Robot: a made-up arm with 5 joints.
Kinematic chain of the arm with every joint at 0, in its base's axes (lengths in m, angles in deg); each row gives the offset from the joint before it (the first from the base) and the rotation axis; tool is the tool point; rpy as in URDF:
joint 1: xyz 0.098 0 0.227 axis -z
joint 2: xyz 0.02 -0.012 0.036 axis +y
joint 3: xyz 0.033 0 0.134 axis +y
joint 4: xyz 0.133 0 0.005 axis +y
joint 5: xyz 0.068 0.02 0 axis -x
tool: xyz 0 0 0 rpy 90 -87.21 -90
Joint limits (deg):
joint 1: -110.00..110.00
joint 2: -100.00..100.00
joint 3: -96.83..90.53
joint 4: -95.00..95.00
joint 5: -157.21..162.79
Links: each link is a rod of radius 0.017 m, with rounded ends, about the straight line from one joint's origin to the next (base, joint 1, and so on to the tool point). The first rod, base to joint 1, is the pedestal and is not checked.
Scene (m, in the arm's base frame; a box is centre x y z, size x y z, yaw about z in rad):
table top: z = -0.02
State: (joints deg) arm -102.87 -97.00 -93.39 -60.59 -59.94
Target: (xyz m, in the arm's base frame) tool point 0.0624 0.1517 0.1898
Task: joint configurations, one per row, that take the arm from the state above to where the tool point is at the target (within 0.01 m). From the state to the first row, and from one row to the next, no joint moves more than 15 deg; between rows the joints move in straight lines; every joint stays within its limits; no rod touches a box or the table.
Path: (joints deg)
1: -102.63 -86.56 -79.63 -55.82 -59.94
2: -102.40 -76.12 -65.86 -51.05 -59.94
3: -102.16 -65.68 -52.10 -46.28 -59.94
4: -101.92 -55.24 -38.34 -41.51 -59.94
5: -101.69 -44.80 -24.57 -36.74 -59.94
6: -101.45 -34.36 -10.81 -31.97 -59.94
7: -101.21 -23.93 2.95 -27.20 -59.94
8: -100.97 -13.49 16.72 -22.43 -59.94
9: -100.74 -3.05 30.48 -17.65 -59.94
10: -100.50 7.39 44.24 -12.88 -59.94
11: -100.26 17.83 58.01 -8.11 -59.94

